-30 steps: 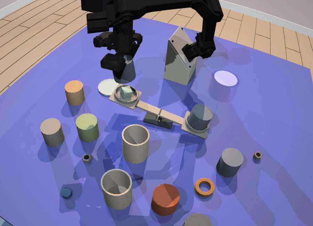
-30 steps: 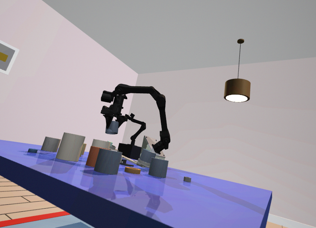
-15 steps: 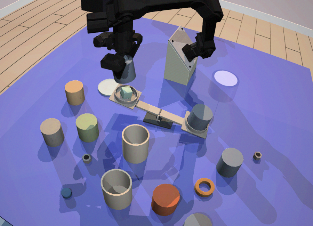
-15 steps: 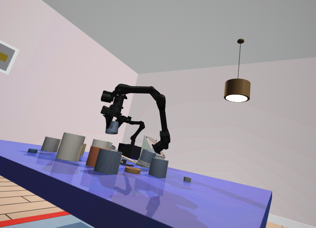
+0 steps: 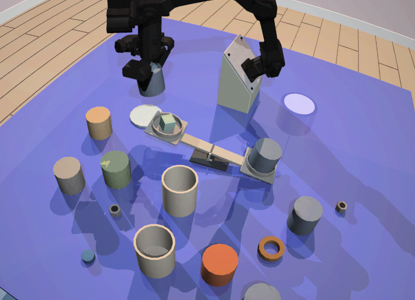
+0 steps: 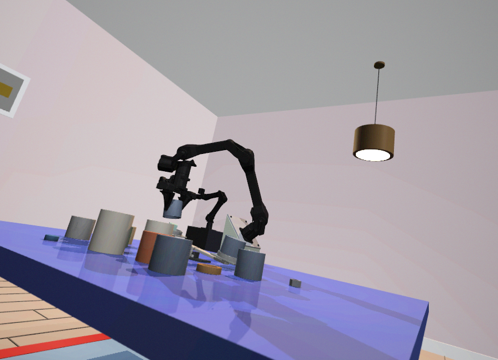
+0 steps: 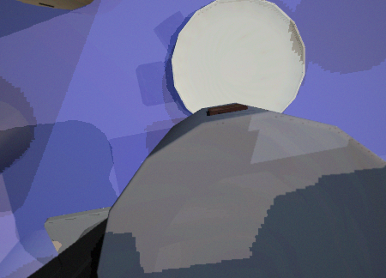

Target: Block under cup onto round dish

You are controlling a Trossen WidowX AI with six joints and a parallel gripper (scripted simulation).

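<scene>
Now: gripper tip 9 cm to the right of the pale green block, 6 cm above it and 5 cm short of it. Also, from my gripper tip: round dish 14 cm below, 3 cm to the right, 2 cm behind.
</scene>
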